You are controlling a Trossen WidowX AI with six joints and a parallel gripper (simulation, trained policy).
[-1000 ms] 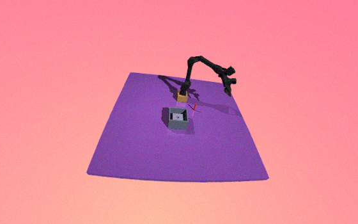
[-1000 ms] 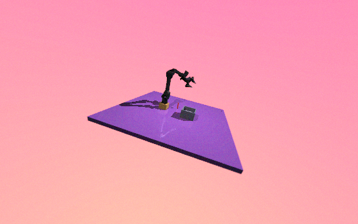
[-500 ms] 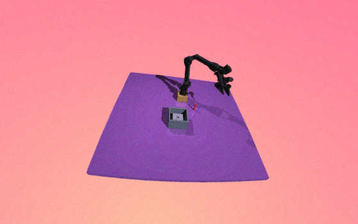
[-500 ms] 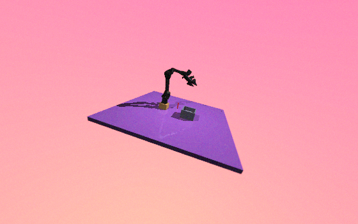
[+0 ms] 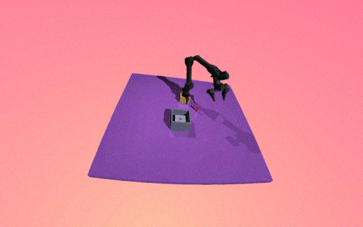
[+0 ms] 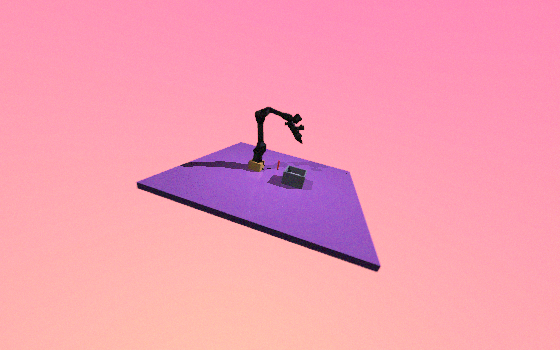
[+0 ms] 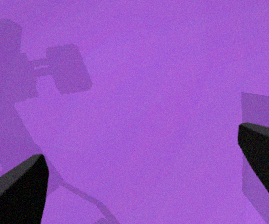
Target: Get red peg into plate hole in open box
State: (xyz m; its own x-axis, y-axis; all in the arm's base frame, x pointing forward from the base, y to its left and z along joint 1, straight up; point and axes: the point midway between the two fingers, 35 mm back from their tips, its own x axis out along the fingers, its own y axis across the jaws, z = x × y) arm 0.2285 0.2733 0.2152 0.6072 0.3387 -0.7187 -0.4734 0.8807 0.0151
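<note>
Right now my gripper tip is 220 mm above the red peg, 140 mm to the left of it and 110 mm past it. Round my gripper tip: grey box 270 mm to the right, 230 mm below, 90 mm ahead; plate 270 mm to the right, 210 mm below, 90 mm ahead.
</note>
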